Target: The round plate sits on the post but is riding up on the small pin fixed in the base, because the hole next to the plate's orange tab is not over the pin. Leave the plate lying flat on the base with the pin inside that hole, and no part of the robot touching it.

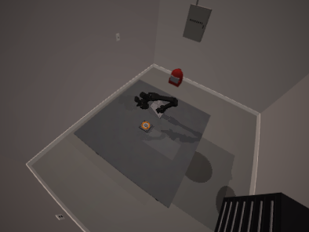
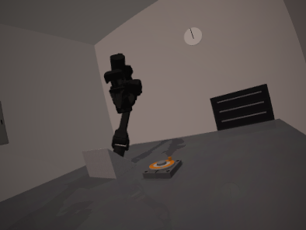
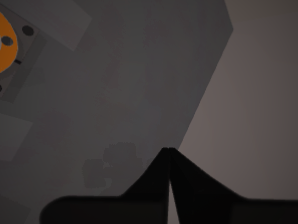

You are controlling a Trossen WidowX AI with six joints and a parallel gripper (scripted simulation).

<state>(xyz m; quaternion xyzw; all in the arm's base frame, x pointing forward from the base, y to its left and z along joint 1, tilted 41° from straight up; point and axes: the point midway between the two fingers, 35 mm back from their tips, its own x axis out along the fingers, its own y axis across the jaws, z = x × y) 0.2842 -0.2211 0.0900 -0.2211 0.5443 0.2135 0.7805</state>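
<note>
Right now my gripper tip is 260 mm above the grey square base and 140 mm to the right of it.
</note>
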